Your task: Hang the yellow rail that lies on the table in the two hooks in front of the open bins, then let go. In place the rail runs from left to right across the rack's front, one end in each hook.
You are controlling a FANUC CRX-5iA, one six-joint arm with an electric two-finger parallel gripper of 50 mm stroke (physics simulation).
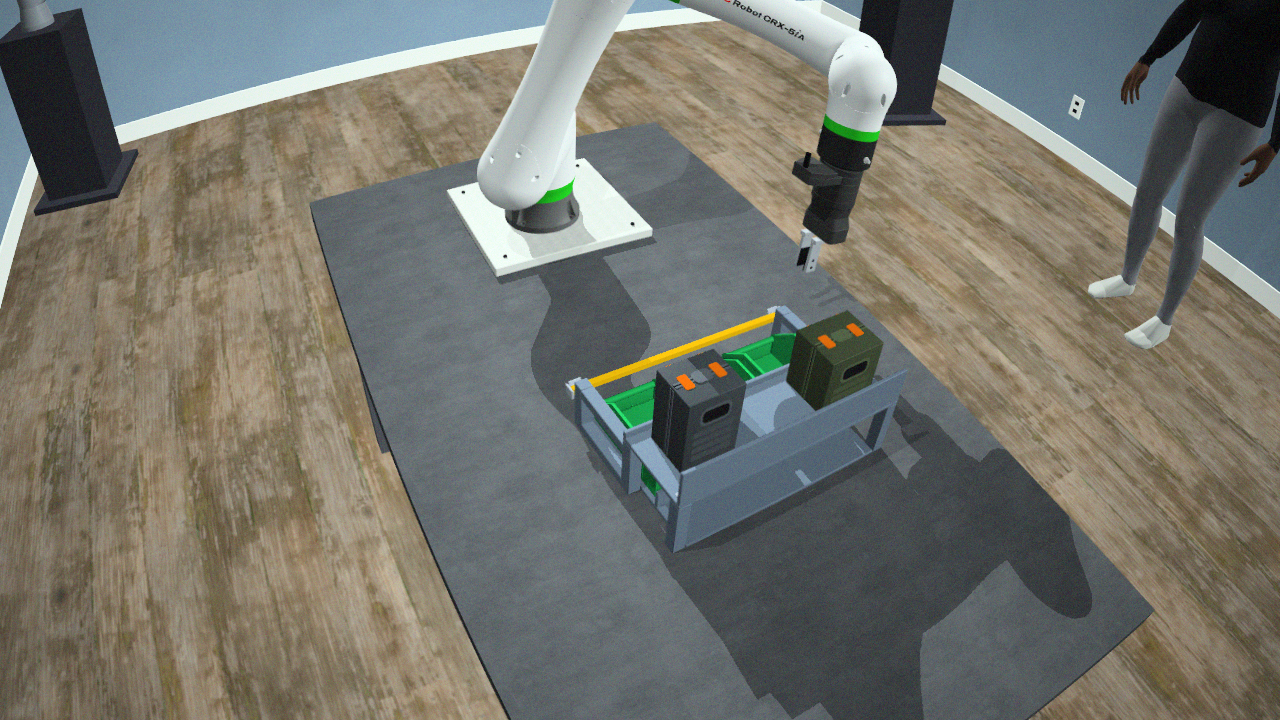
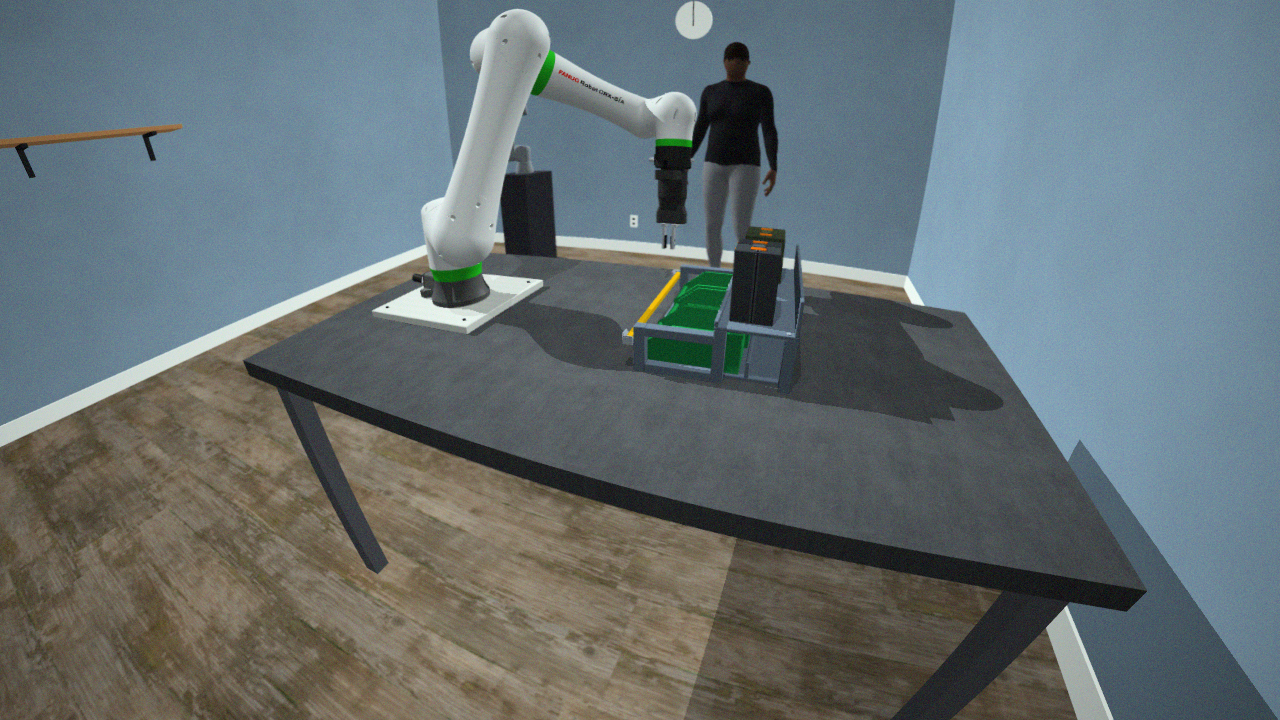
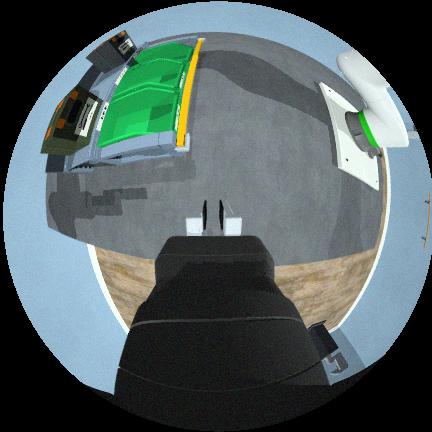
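Seen in the pictures: gripper, fingertip midpoint: (image 1: 804, 267) (image 2: 668, 248) (image 3: 212, 208); arm's base, origin of the base link: (image 1: 542, 213) (image 2: 461, 296) (image 3: 356, 130).
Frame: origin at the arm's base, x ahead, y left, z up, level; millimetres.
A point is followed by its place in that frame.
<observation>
The yellow rail (image 1: 680, 351) @(x 504, y 114, z 46 mm) (image 2: 656, 304) @(x 510, y 92, z 46 mm) (image 3: 188, 95) @(x 471, y 208, z 46 mm) runs from left to right across the rack's front, before the green bins (image 1: 631, 407) (image 2: 698, 304) (image 3: 140, 115). Its ends are at the two pale hooks, one (image 1: 573, 386) @(x 541, y -60, z 48 mm) (image 2: 627, 337) @(x 544, y -67, z 47 mm) at one corner and the other (image 1: 773, 310) @(x 451, y 293, z 49 mm) (image 3: 186, 144) @(x 441, y 301, z 50 mm) at the opposite corner; both ends appear seated in them. My gripper (image 1: 808, 252) @(x 384, y 375, z 80 mm) (image 2: 668, 241) @(x 384, y 375, z 80 mm) (image 3: 212, 208) @(x 384, y 375, z 80 mm) is partly open with nothing between the fingers. It hangs above the table, beyond the rack's olive-box end and apart from the rail.
The blue-grey rack (image 1: 787, 447) @(x 773, y 165, z 104 mm) (image 2: 718, 353) @(x 693, y -25, z 39 mm) carries a dark grey box (image 1: 698, 425) @(x 760, y 41, z 165 mm) (image 2: 754, 286) @(x 729, y 15, z 149 mm) (image 3: 104, 54) and an olive box (image 1: 832, 371) @(x 716, y 244, z 168 mm) (image 3: 67, 125) @(x 620, y 297, z 152 mm) behind the bins. My arm's white base plate (image 1: 617, 232) @(x 103, y 126, z 0 mm) (image 2: 429, 317) @(x 40, y -127, z 0 mm) (image 3: 345, 155) @(x 87, y 153, z 0 mm) lies on the table on the rail's side of the rack.
</observation>
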